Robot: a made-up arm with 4 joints.
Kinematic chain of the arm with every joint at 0, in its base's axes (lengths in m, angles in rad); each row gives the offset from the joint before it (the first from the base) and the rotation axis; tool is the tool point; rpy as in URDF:
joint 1: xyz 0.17 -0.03 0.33 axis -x
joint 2: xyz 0 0.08 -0.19 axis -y
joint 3: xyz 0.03 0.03 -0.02 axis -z
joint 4: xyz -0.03 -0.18 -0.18 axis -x
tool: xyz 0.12 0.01 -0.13 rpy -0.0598 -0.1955 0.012
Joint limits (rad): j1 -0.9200..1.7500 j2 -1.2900..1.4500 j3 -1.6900..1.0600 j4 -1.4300..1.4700
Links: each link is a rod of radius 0.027 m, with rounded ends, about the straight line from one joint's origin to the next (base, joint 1, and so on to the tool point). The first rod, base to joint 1, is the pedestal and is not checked.
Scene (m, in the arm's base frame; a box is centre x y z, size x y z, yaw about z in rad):
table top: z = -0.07
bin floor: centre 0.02 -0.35 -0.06 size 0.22 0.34 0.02 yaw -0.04
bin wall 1: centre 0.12 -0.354 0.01 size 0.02 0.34 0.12 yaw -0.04
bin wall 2: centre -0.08 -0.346 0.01 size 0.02 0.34 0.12 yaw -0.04
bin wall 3: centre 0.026 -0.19 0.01 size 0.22 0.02 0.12 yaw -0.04
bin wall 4: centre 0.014 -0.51 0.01 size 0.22 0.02 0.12 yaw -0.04
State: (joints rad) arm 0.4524 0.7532 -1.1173 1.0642
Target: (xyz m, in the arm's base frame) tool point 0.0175 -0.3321 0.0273
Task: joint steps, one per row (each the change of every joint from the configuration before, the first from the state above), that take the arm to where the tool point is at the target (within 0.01 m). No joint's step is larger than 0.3 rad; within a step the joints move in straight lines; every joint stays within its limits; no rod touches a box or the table.
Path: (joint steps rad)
1: 0.1138 -0.1301 0.2626 -0.2379
2: 0.1138 -0.1302 0.2625 -0.2380
3: 0.1138 -0.1301 0.2626 -0.2379
4: 0.1138 -0.1301 0.2626 -0.2380
5: 0.1138 -0.1302 0.2626 -0.2379
6: 0.1138 -0.1301 0.2625 -0.2380
7: -0.0016 -0.2423 0.1241 -0.2666
8: -0.0015 -0.2423 0.1240 -0.2666
9: -0.0016 -0.2422 0.1241 -0.2667
10: -0.0015 -0.2423 0.1241 -0.2666
11: -0.0994 0.0250 -0.2202 0.1522
12: -0.0993 0.0250 -0.2201 0.1523
13: -0.0994 0.0251 -0.2202 0.1522

